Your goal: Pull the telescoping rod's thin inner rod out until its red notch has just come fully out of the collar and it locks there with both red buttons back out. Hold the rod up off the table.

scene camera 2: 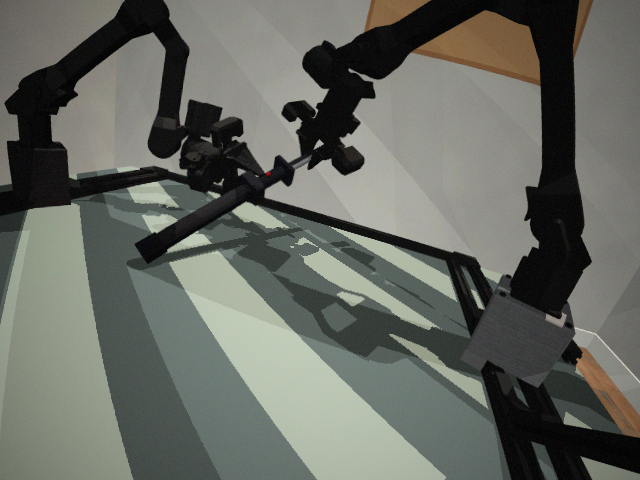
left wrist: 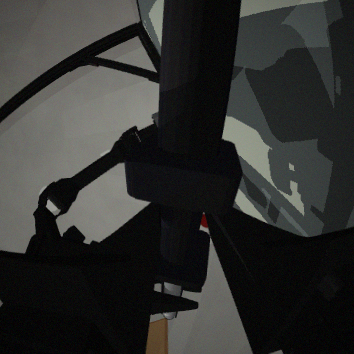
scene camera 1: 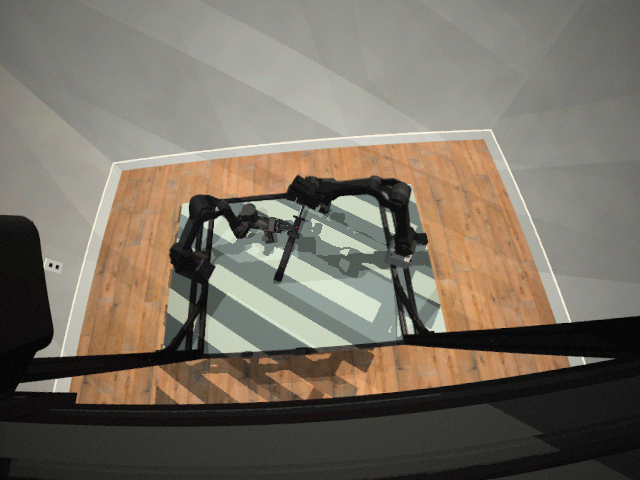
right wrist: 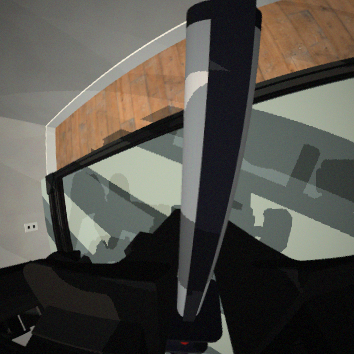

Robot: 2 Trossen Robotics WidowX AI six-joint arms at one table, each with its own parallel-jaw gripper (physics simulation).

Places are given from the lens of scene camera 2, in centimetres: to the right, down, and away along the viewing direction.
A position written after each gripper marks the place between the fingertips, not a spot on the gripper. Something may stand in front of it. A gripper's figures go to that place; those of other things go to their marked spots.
left gripper [scene camera 2: 263, 181]: -10, -11, 54
right gripper [scene camera 2: 306, 166]: -3, -16, 62
